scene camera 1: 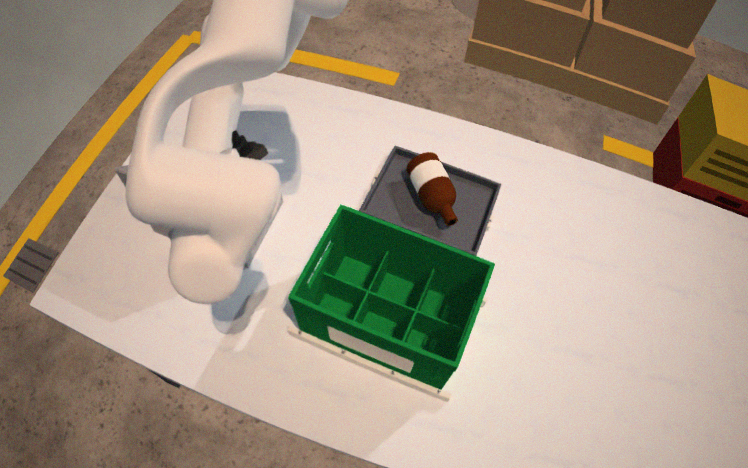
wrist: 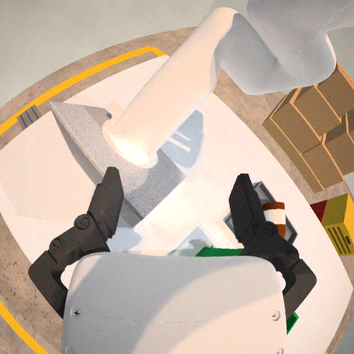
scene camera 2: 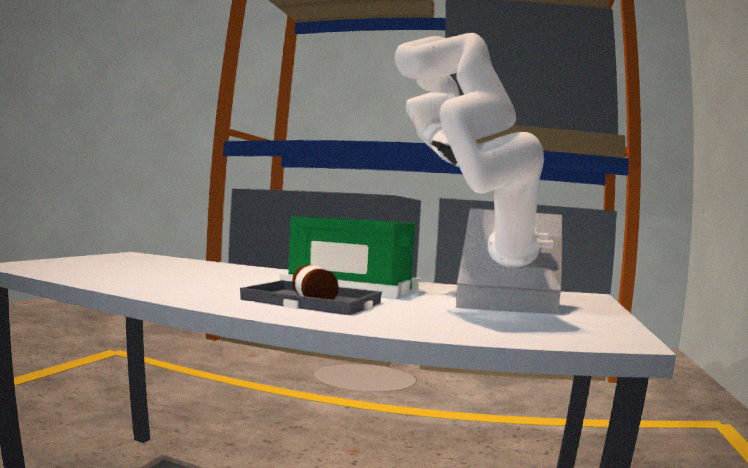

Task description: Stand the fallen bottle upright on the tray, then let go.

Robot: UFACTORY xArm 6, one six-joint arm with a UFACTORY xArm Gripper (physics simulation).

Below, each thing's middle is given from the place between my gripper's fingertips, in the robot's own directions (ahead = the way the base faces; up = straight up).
My gripper is now 300 mm short of the brown bottle (scene camera 1: 433, 185), 280 mm above it and 250 mm to the right of it.
